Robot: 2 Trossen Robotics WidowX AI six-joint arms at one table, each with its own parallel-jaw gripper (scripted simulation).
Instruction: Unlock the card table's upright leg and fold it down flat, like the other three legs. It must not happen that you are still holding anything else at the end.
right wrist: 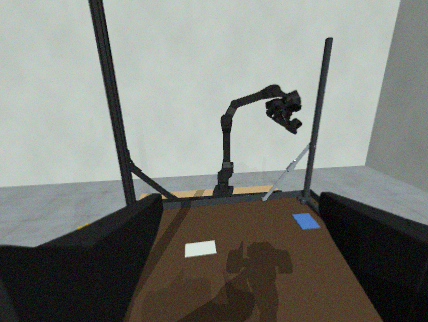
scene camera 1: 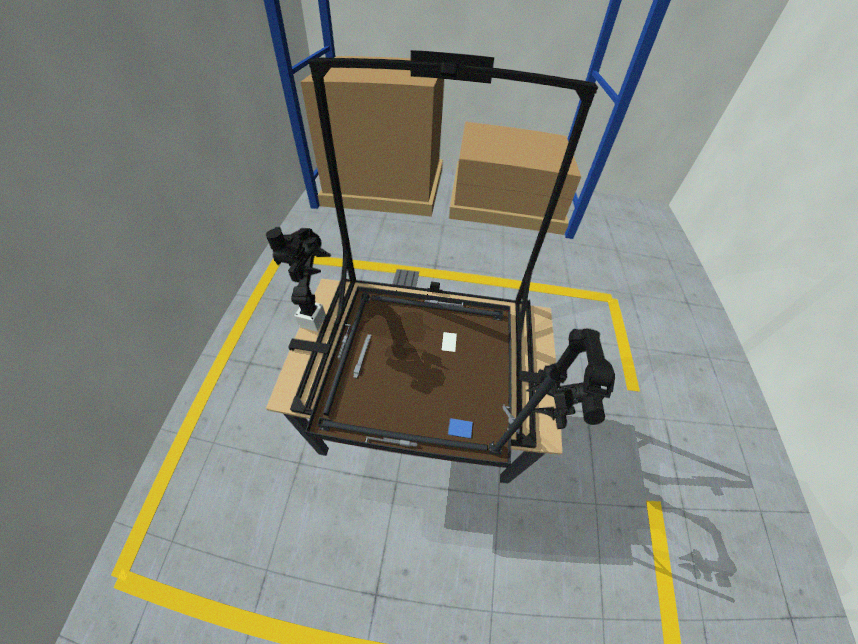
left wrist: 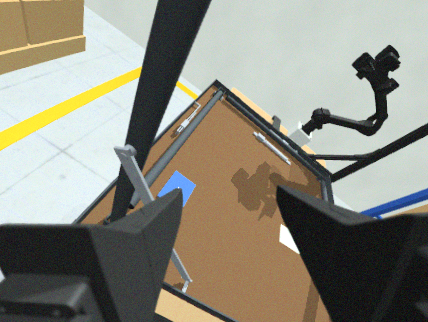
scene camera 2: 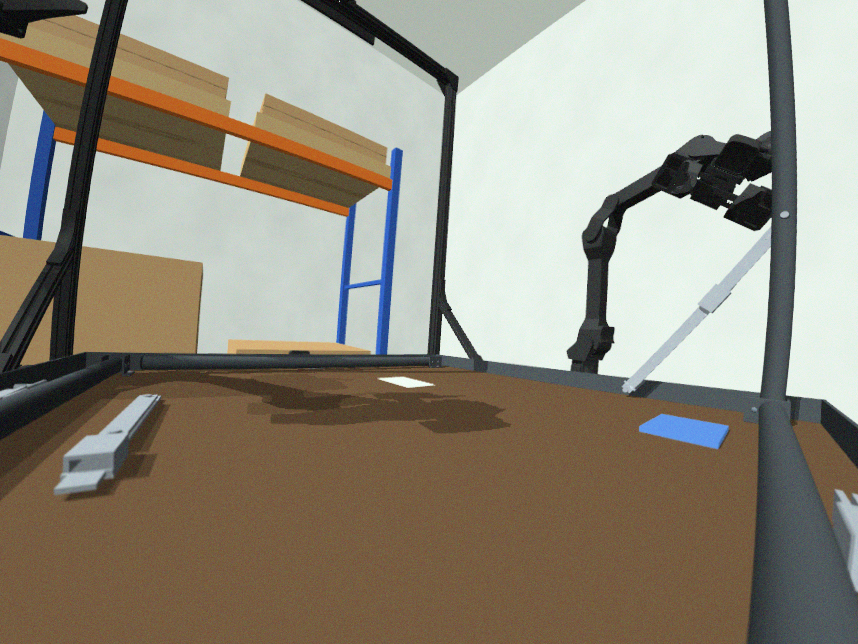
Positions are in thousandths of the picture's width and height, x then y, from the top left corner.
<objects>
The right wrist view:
my left gripper: 681, 405
my right gripper: 560, 623
table leg: 768, 129
card table: 616, 803
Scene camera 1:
my left gripper: 616, 622
my right gripper: 379, 409
card table: 475, 595
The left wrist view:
my left gripper: 536, 601
my right gripper: 889, 247
card table: 534, 750
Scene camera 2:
my left gripper: 829, 307
blue patch: 826, 675
card table: 354, 774
</objects>
